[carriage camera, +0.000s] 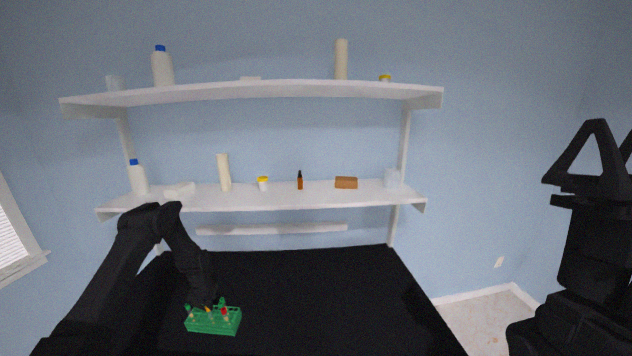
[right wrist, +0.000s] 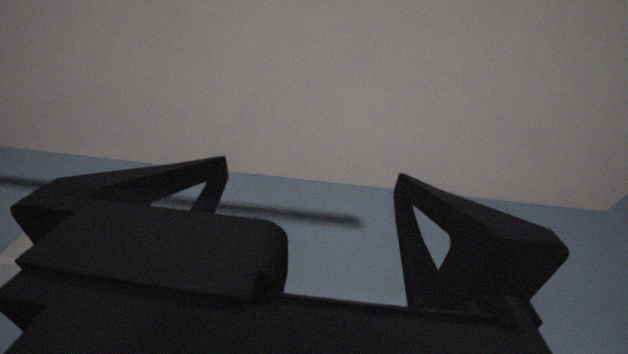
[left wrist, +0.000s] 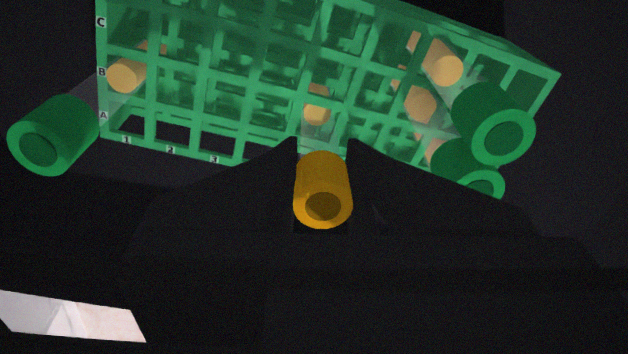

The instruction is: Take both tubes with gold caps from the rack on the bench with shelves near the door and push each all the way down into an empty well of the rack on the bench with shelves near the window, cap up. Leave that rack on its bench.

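Places are measured from the left arm's base along level axes (x left, y ahead, z down), in millimetres.
Pixels of known places: left gripper, fingertip midpoint: [carriage camera: 209, 309] [left wrist: 321, 153]; right gripper, fingertip midpoint: [carriage camera: 620, 122] [right wrist: 310, 174].
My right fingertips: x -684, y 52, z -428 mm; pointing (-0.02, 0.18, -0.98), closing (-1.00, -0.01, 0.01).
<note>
Ahead of a thing's pixels: the offset from my right fingertips to its top centre. "*": to the spot under its first point. Level surfaces: height alone.
A green rack @(dx +742, dy +349, dz +732 mm) [carriage camera: 210, 328] [left wrist: 167, 146] stands on the black bench @(dz +790 mm) [carriage camera: 320, 295] at the lower left of the carriage view. My left gripper [left wrist: 321, 153] is shut on a gold-capped tube @(dx +743, dy +339, dz +670 mm) [left wrist: 322, 187] [carriage camera: 207, 309], cap toward the left wrist camera. The tube's clear body reaches down into or over the rack's front rows; how deep it sits is hard to tell. The rack also holds green-capped tubes @(dx +829, dy +343, dz +670 mm) [left wrist: 52, 135] @(dx +698, dy +378, dz +670 mm) [left wrist: 495, 125] and a red-capped tube @(dx +678, dy +334, dz +670 mm) [carriage camera: 224, 310]. My right gripper [right wrist: 310, 174] is open and empty, raised at the right, away from the bench. A second gold cap does not show.
Two white shelves [carriage camera: 280, 89] [carriage camera: 260, 201] hang on the wall behind the bench, with bottles, jars and boxes on them. A brown box @(* dx +158, dy +696, dz +300 mm) [carriage camera: 346, 182] and an amber bottle @(* dx +377, dy +700, dz +291 mm) [carriage camera: 300, 181] stand on the lower one. A window [carriage camera: 12, 240] is at the left edge.
</note>
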